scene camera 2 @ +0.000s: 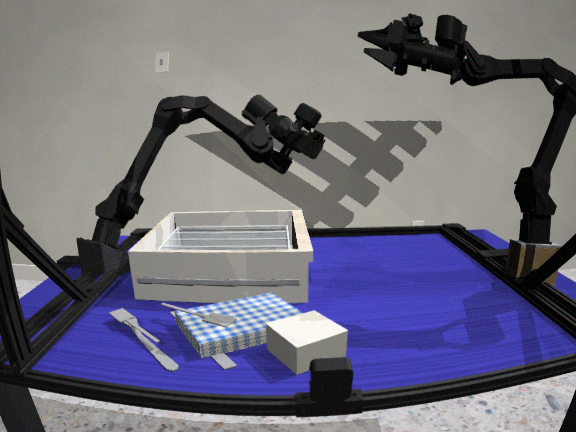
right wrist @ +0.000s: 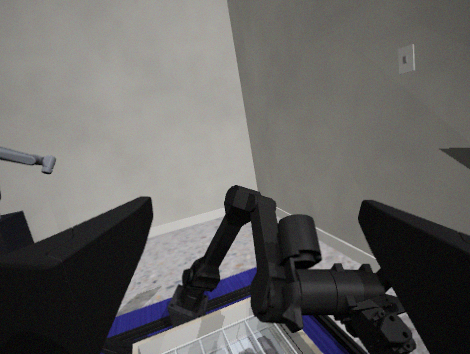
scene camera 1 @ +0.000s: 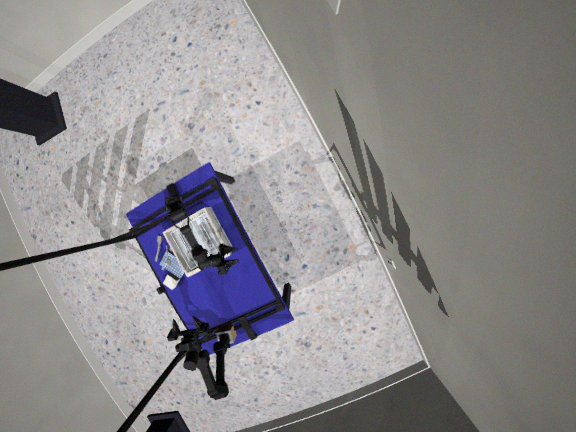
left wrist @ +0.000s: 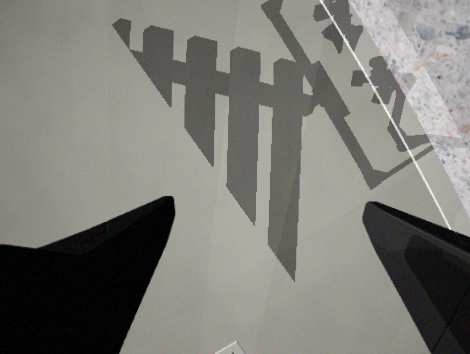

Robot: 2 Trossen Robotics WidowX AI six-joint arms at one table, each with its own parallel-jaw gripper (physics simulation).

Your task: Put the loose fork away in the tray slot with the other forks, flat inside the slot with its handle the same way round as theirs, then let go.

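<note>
Loose silver cutlery lies in scene camera 2: one flat-headed piece (scene camera 2: 218, 319) rests on the checked napkin, and two crossed pieces (scene camera 2: 150, 347) (scene camera 1: 158, 248) lie on the table left of it. Tines are too small to tell, so I cannot tell which is the loose fork. The divided tray (right wrist: 225, 327) sits inside the white drawer box (scene camera 2: 220, 265) (right wrist: 192, 332); its forks cannot be made out. My left gripper (scene camera 1: 236, 255) (scene camera 2: 301, 154) (left wrist: 268, 208) is open and empty, high beyond the box. My right gripper (scene camera 1: 184, 319) (scene camera 2: 362, 42) is open and empty, high at the other side.
The blue-white checked napkin (scene camera 1: 171, 265) (scene camera 2: 245, 317) lies before the box, with a flat handle (scene camera 2: 225, 361) poking out from under it. A white block (scene camera 1: 173, 281) (scene camera 2: 307, 336) stands beside the napkin. Black rails edge the blue table (scene camera 2: 390, 280). A camera housing (scene camera 2: 331, 378) stands on the front rail.
</note>
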